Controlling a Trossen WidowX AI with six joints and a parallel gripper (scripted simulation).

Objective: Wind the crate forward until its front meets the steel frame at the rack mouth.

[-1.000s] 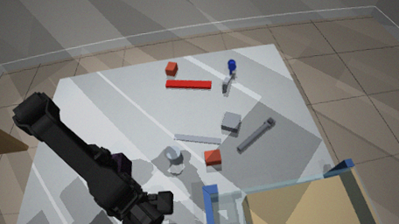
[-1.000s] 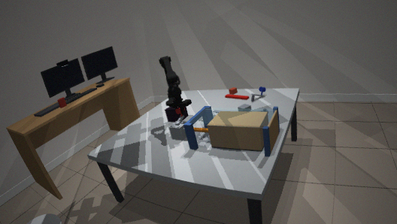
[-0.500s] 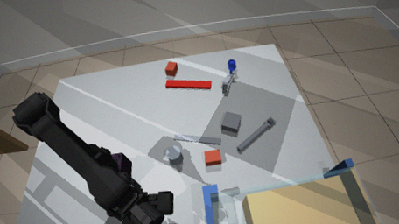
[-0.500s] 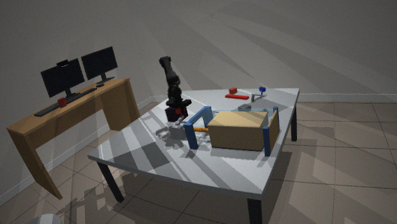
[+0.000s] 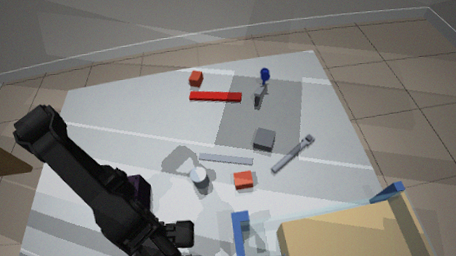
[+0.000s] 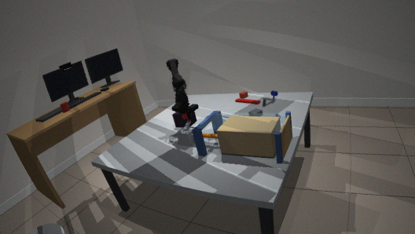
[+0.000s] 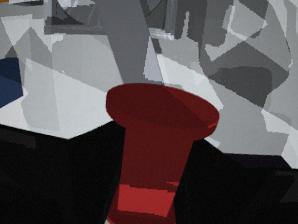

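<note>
My gripper tip is now 190 mm short of the blue steel frame, 100 mm to the left of it and 10 mm above it. Round my gripper tip: red-knobbed handle: 30 mm to the right, 10 mm below, 10 mm ahead; grey winch: 100 mm to the right, 80 mm below, 20 mm ahead; red knob: 20 mm above.
</note>
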